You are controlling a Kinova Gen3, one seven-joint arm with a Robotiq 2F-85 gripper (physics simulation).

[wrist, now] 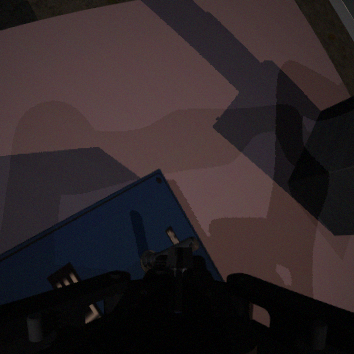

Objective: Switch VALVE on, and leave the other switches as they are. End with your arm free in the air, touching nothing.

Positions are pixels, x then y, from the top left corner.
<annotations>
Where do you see a blue switch panel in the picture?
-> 121,231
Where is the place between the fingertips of my gripper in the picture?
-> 180,262
</annotations>
